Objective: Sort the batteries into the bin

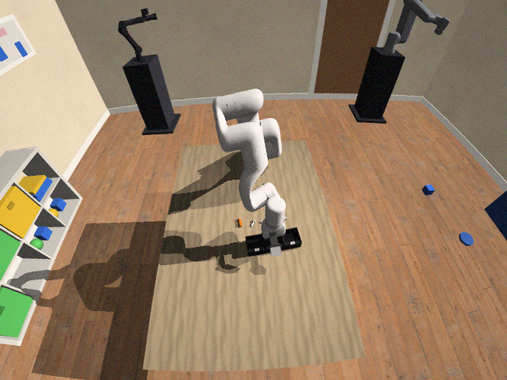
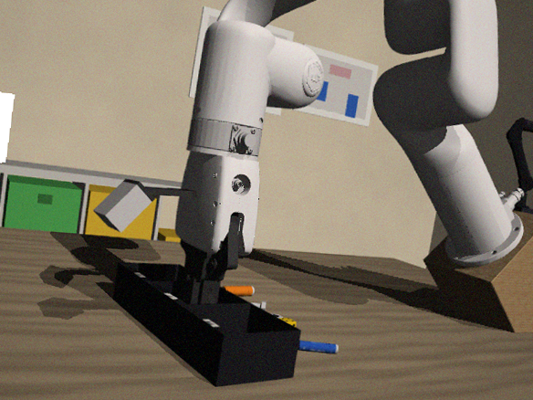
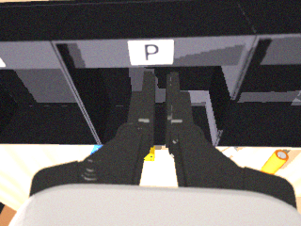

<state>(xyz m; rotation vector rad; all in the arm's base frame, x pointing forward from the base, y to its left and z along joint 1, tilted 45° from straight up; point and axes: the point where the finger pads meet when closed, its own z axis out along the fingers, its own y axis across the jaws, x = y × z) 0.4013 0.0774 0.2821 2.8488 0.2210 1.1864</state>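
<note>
Now: the black three-compartment bin 20 mm below my hand and 10 mm ahead of it. The rest, counted from my hand: blue battery: 120 mm behind, 50 mm to the left, 40 mm below; white nut: 120 mm behind, 40 mm to the right, 40 mm below; yellow die: 110 mm behind, 30 mm below, 10 mm to the right.
</note>
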